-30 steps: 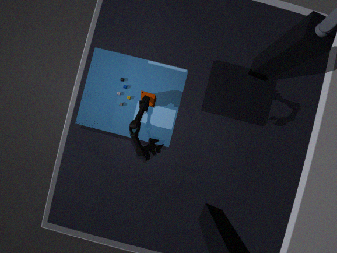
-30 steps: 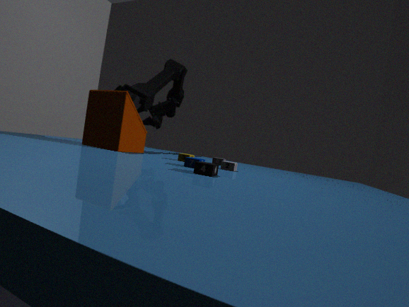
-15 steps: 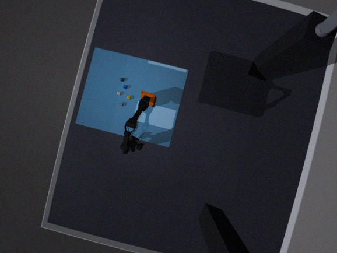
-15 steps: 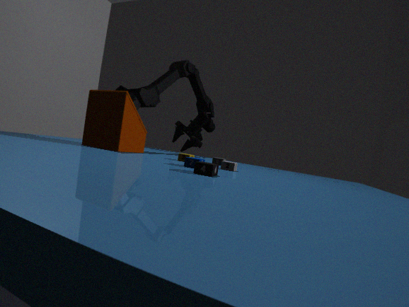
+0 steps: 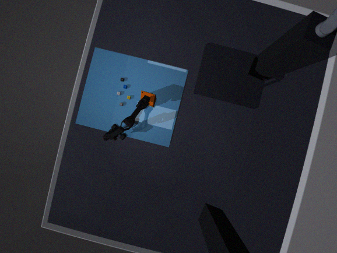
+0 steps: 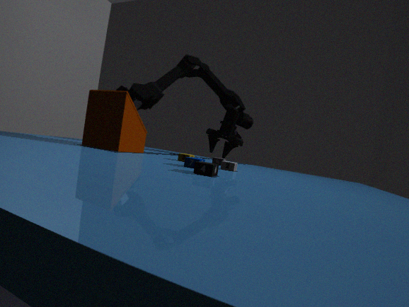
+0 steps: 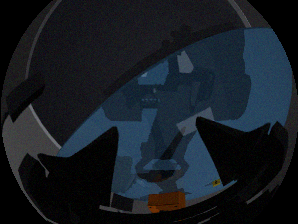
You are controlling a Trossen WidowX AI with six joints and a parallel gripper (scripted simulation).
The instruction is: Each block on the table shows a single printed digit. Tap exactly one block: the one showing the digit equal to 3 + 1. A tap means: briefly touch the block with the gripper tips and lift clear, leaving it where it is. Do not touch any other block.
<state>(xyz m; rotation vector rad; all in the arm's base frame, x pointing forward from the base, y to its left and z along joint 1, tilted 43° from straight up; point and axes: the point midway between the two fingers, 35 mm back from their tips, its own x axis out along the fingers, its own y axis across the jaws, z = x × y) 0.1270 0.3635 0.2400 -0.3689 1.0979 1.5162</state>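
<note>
Right now the black block is 240 mm ahead of my gripper tip, 530 mm to the right of it and 10 mm below it. Also, from my gripper tip: white block (210 mm ahead, 370 mm to the right, 10 mm below); grey block (140 mm ahead, 270 mm to the right, 10 mm below); yellow block (90 mm ahead, 380 mm to the right, 10 mm below).
</note>
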